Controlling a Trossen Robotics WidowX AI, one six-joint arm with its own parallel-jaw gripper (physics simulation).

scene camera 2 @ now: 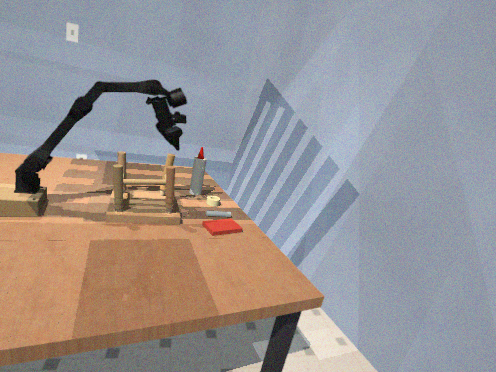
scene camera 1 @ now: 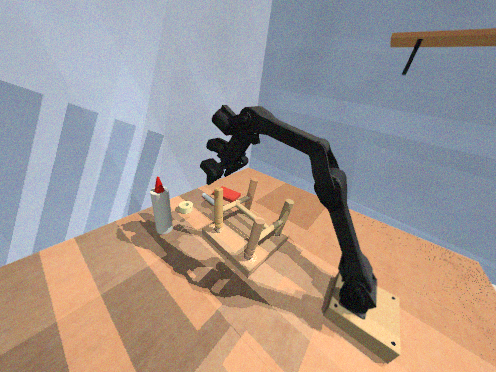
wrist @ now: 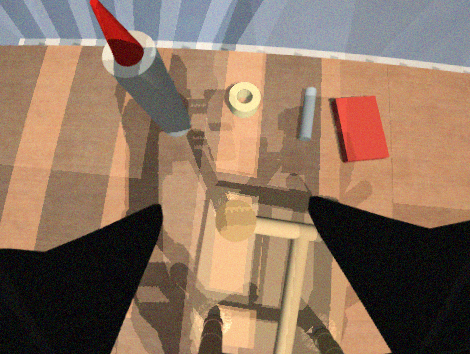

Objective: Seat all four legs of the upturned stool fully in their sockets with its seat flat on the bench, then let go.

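Pixels of known places: gripper, fingertip midpoint: (scene camera 2: 175, 147) (scene camera 1: 216, 179) (wrist: 236, 207); arm's base, origin of the base link: (scene camera 2: 26, 190) (scene camera 1: 353, 301).
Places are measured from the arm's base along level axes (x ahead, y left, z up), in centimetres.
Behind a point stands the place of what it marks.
Note:
The wooden stool is upside down, its seat (scene camera 1: 225, 243) @[y 6.5, x 42.4, z -2.5 cm] (scene camera 2: 142, 219) @[y -17.0, x 37.6, z -3.8 cm] (wrist: 225, 267) @[y 4.3, x 40.6, z -2.3 cm] flat on the bench. Four legs point up from it: a leg (scene camera 1: 218, 207) @[y 4.6, x 48.6, z 9.9 cm] (wrist: 235, 220) @[y 3.2, x 50.3, z 16.5 cm] by the bottle, one (scene camera 1: 252, 192) @[y -13.3, x 45.6, z 10.3 cm] (scene camera 2: 170, 190) @[y -16.0, x 46.8, z 7.6 cm] at the red block's side, and two (scene camera 1: 254, 237) @[y 7.3, x 30.8, z 9.3 cm] (scene camera 1: 285, 215) @[y -10.6, x 28.2, z 9.0 cm] nearer the arm's base. Rails (scene camera 2: 145, 183) @[y -5.3, x 39.4, z 6.1 cm] (wrist: 294, 280) @[y -4.3, x 42.4, z 7.6 cm] join legs. All four stand at the seat's corners; how deep their ends sit in the sockets is too small to tell. My gripper (scene camera 1: 225, 172) (scene camera 2: 177, 147) @[y 3.2, x 51.4, z 19.8 cm] (wrist: 236, 207) @[y 3.2, x 51.4, z 19.8 cm] is open and empty, above and apart from the bottle-side leg's top.
A grey bottle (scene camera 1: 162, 212) @[y 16.7, x 65.0, z 5.3 cm] (scene camera 2: 198, 176) @[y 12.4, x 67.0, z 4.4 cm] (wrist: 152, 100) @[y 14.4, x 64.8, z 8.2 cm] with a red tip stands beyond the stool. A cream ring (scene camera 1: 180, 207) @[y 4.3, x 72.3, z -2.7 cm] (scene camera 2: 213, 204) @[y -1.6, x 71.4, z -4.4 cm] (wrist: 235, 104) @[y 3.2, x 70.4, z -2.4 cm], a grey rod (scene camera 2: 218, 214) @[y -12.8, x 69.5, z -4.2 cm] (wrist: 307, 114) @[y -11.2, x 69.4, z -3.3 cm] and a red block (scene camera 1: 230, 193) @[y -23.7, x 65.6, z -3.8 cm] (scene camera 2: 222, 227) @[y -25.1, x 66.4, z -3.8 cm] (wrist: 362, 128) @[y -22.9, x 67.2, z -3.8 cm] lie near the bench's far edge.

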